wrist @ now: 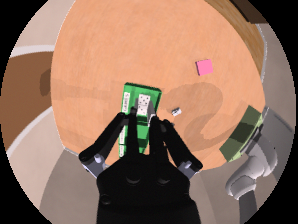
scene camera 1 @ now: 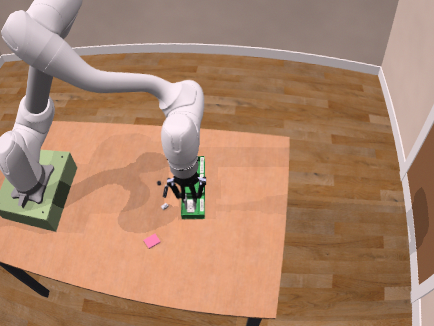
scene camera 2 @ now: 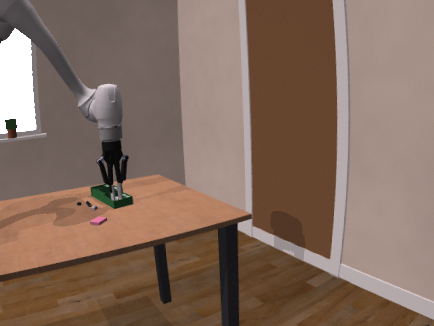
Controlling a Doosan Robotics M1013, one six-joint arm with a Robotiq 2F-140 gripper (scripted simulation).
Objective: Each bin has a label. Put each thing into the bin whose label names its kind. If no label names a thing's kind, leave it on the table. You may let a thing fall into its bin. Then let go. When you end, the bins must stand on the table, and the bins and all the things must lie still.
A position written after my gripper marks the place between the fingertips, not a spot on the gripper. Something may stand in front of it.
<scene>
In view: my gripper point(scene camera 2: 117, 199).
My gripper also shows in the wrist view point(wrist: 142, 104).
</scene>
